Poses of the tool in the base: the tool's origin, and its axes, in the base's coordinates. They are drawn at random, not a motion.
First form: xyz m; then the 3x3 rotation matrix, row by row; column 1 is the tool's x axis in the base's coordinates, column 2 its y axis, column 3 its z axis. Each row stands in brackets.
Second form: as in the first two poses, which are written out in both.
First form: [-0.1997 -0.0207 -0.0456], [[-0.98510 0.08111 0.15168], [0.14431 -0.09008 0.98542], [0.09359 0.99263 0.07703]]
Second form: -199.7 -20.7 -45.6 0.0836 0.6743 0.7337 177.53
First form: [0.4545 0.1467 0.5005], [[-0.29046 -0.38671 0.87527], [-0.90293 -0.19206 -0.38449], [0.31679 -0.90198 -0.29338]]
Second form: 454.5 146.7 500.5 -0.5626 0.6071 -0.5612 152.62
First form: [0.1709 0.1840 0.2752], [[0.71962 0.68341 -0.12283], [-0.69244 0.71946 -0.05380], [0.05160 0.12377 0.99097]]
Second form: 170.9 184.0 275.2 0.1270 -0.1248 -0.9840 44.35
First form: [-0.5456 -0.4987 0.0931], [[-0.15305 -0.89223 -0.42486], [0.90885 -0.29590 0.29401], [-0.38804 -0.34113 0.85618]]
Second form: -545.6 -498.7 93.1 -0.3325 -0.0193 0.9429 107.24
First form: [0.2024 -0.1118 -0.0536], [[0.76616 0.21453 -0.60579], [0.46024 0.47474 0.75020], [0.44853 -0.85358 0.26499]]
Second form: 202.4 -111.8 -53.6 -0.8288 -0.5449 0.1270 75.35
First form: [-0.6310 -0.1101 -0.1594], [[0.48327 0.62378 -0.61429], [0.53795 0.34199 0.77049], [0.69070 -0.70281 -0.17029]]
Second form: -631.0 -110.1 -159.4 -0.7479 -0.6624 -0.0436 99.93
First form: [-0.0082 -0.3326 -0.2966], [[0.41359 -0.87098 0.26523], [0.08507 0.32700 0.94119], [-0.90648 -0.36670 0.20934]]
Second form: -8.2 -332.6 -296.6 -0.6541 0.5860 0.4782 91.43
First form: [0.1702 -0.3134 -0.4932], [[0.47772 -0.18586 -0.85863], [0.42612 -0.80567 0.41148], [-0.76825 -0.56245 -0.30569]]
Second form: 170.2 -313.4 -493.2 -0.8441 -0.0783 0.5304 144.77
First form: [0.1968 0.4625 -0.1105], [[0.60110 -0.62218 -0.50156], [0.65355 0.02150 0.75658], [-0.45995 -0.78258 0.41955]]
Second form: 196.8 462.5 -110.5 -0.7697 -0.0208 0.6380 88.79
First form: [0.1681 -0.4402 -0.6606], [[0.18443 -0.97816 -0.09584], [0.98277 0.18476 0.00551], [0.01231 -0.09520 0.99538]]
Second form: 168.1 -440.2 -660.6 -0.0512 -0.0550 0.9972 79.50
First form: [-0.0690 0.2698 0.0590], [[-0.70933 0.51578 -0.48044], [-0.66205 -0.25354 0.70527], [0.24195 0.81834 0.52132]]
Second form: -69.0 269.8 59.0 0.0816 -0.5211 -0.8496 136.12
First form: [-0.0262 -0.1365 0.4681], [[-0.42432 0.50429 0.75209], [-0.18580 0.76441 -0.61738], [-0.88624 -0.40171 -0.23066]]
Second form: -26.2 -136.5 468.1 0.1204 0.9149 -0.3854 116.44
